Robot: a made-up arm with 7 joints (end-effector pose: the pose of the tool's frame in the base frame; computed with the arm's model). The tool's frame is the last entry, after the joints. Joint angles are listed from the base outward.
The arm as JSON. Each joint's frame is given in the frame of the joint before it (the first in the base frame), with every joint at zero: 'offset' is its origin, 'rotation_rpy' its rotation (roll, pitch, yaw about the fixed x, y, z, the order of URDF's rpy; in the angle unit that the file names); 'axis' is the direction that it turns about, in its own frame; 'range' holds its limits. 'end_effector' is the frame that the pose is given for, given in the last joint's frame.
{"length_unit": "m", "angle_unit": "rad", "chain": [
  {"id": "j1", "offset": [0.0, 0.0, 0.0], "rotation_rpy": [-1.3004, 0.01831, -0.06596], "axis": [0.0, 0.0, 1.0], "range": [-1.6, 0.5]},
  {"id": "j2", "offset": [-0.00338, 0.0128, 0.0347], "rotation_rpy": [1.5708, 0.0, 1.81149], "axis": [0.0, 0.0, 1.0], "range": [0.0, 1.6]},
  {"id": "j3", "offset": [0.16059, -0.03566, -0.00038], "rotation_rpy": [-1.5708, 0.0, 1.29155], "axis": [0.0, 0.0, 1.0], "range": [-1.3, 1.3]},
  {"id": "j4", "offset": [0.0, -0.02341, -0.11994], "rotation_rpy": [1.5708, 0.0, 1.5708], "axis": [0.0, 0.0, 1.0], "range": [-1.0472, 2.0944]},
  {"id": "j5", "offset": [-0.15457, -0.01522, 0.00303], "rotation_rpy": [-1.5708, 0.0, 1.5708], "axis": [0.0, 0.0, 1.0], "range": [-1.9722, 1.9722]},
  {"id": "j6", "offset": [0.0, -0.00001, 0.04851], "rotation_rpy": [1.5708, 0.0, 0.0], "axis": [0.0, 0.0, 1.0], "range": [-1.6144, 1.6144]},
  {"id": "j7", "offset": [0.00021, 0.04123, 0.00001], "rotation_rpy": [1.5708, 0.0, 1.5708], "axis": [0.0, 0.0, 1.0], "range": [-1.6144, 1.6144]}
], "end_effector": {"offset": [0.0, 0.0, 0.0], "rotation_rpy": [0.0, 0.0, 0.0]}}
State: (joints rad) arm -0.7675 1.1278 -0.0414 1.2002 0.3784 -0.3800 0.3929
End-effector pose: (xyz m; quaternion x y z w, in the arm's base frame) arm 0.2973 0.4505 -0.1299 0.6135 0.0514 0.2939 0.7312
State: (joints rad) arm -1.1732 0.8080 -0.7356 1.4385 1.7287 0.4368 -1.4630
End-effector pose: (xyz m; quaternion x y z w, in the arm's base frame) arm 0.4215 0.3229 -0.1624 0.5205 0.8509 0.0138 0.0696
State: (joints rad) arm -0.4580 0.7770 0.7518 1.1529 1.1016 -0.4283 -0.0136
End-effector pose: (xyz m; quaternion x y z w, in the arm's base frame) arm 0.2032 0.4256 -0.2879 0.5505 0.3044 0.1059 0.7701
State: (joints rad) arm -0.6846 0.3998 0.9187 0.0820 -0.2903 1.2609 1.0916
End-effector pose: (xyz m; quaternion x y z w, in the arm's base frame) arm 0.2982 0.3040 -0.1702 -0.0772 0.3845 0.6603 0.6405
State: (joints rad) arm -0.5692 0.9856 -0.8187 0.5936 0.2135 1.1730 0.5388
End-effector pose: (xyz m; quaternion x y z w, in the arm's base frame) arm 0.2748 0.3134 -0.2903 0.7871 0.3891 0.2892 0.3812
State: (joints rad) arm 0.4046 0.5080 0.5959 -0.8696 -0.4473 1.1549 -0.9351
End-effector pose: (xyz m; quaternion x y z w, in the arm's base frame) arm 0.0725 0.2236 -0.1561 -0.0505 0.3989 -0.2807 0.8715
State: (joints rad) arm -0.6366 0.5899 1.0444 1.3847 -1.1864 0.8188 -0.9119
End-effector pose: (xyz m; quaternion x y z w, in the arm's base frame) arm 0.2435 0.3177 -0.3694 -0.7958 -0.1244 -0.0299 0.5918
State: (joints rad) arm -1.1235 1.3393 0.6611 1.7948 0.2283 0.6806 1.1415
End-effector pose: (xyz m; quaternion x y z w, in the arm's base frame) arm 0.2107 0.4932 -0.0965 0.1556 0.4631 0.8048 0.3372
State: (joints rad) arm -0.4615 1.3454 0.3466 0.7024 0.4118 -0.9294 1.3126
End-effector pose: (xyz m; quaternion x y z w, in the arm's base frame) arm 0.2558 0.4330 0.0090 0.4575 -0.5927 0.3992 0.5291
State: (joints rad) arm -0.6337 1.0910 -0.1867 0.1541 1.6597 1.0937 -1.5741
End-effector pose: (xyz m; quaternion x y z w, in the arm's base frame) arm 0.3342 0.2791 -0.0533 0.5438 0.6008 0.2466 0.5315
